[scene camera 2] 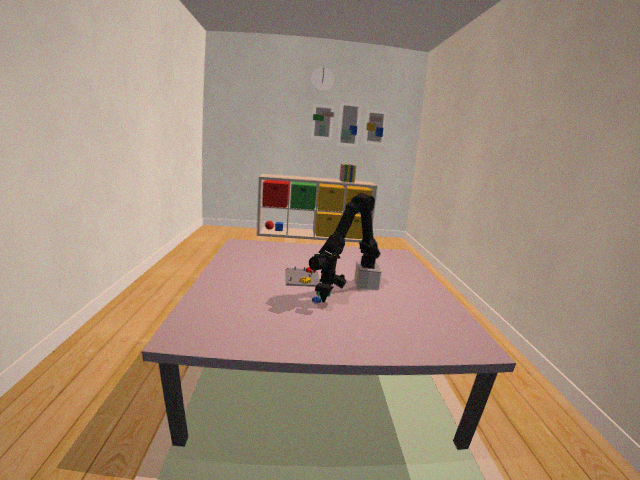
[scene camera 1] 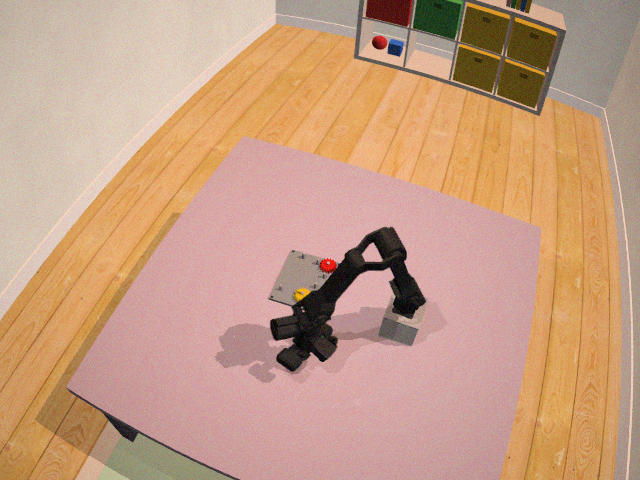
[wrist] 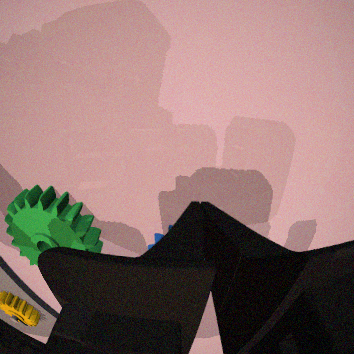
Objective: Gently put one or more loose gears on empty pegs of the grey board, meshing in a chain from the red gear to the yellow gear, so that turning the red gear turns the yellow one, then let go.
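Places are measured from the arm's base along level axes (x right, y back, z down), in millimetres.
Pixels of known places: gripper, fingertip midpoint: (scene camera 2: 323, 302) (scene camera 1: 300, 360) (wrist: 198, 208); arm's base at its link origin: (scene camera 2: 367, 265) (scene camera 1: 405, 306).
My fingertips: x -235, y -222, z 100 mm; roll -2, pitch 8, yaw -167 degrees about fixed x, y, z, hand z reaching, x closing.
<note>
For each thing: its middle in the pictures, then the offset to it from my fingertips. "*": a spot on its surface instead.
- blue gear at the middle of its body: (scene camera 2: 316, 299) dx +15, dy -30, dz -3 mm
- green gear at the middle of its body: (wrist: 50, 239) dx +91, dy +1, dz -3 mm
- grey board at the middle of its body: (scene camera 1: 306, 279) (scene camera 2: 302, 274) dx +273, dy -103, dz -9 mm
- red gear at the middle of its body: (scene camera 1: 328, 265) (scene camera 2: 310, 269) dx +351, dy -62, dz -11 mm
- yellow gear at a spot on its surface: (wrist: 19, 309) (scene camera 1: 304, 301) (scene camera 2: 308, 280) * dx +189, dy -74, dz -15 mm
My gripper (wrist: 198, 208) (scene camera 1: 304, 354) (scene camera 2: 324, 296) is shut with its fingertips touching, low over the pink table, with nothing between the fingers. A blue gear (wrist: 159, 239) (scene camera 2: 316, 299) lies on the table just to the left of the fingers; in the wrist view only a sliver shows. A green gear (wrist: 46, 221) lies loose further left. The grey board (scene camera 1: 296, 276) (scene camera 2: 292, 277) (wrist: 8, 286) carries the red gear (scene camera 1: 328, 265) (scene camera 2: 309, 270) and the yellow gear (scene camera 1: 301, 293) (scene camera 2: 306, 279) (wrist: 19, 309). The arm hides the loose gears in scene camera 1.
The arm's grey base block (scene camera 1: 399, 329) (scene camera 2: 368, 278) stands right of the board. A shelf unit (scene camera 1: 358, 29) (scene camera 2: 318, 177) stands on the floor behind the table. The table's front edge (scene camera 2: 328, 368) is far from the gripper.
</note>
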